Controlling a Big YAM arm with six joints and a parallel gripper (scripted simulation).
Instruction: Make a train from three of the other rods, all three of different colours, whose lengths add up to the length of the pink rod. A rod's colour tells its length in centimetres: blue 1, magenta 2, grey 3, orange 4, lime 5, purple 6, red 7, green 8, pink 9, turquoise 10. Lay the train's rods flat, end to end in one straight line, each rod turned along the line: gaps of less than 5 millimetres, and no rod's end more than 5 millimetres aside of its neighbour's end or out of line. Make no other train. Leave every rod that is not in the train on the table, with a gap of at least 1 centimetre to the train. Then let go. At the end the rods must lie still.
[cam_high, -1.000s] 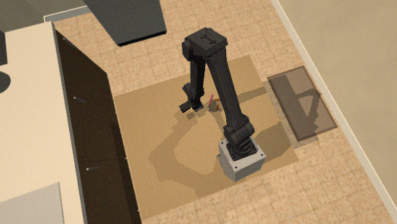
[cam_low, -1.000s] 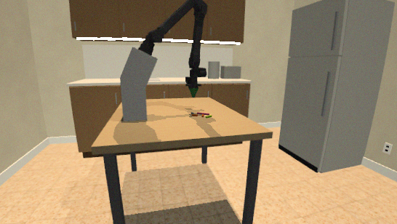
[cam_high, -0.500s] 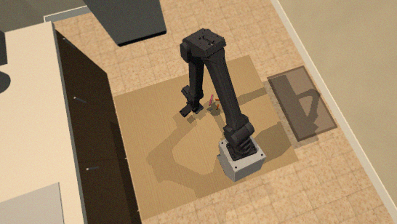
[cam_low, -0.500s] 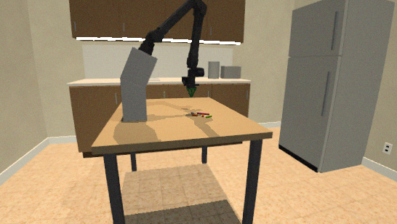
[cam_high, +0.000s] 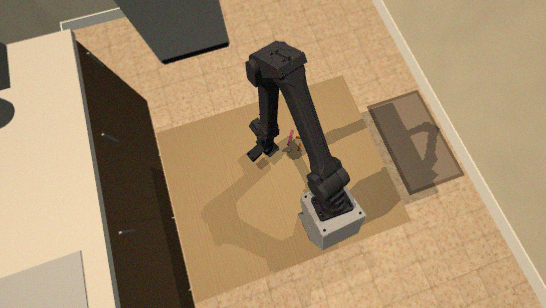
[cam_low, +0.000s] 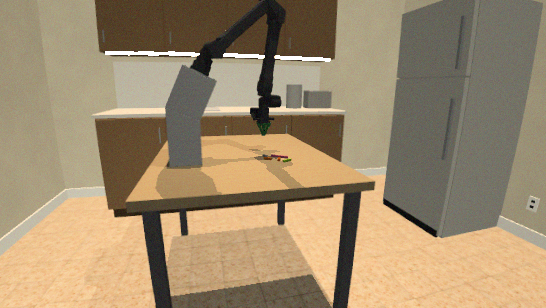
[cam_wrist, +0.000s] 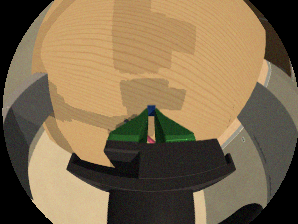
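The grey rod is 120 mm to the right of my hand, 90 mm below it and 20 mm behind it. Round my hand: lime rod (230 mm to the right, 90 mm below, 70 mm ahead); then blue rod (right at my hand); then pink rod (150 mm to the right, 90 mm below, 50 mm ahead).
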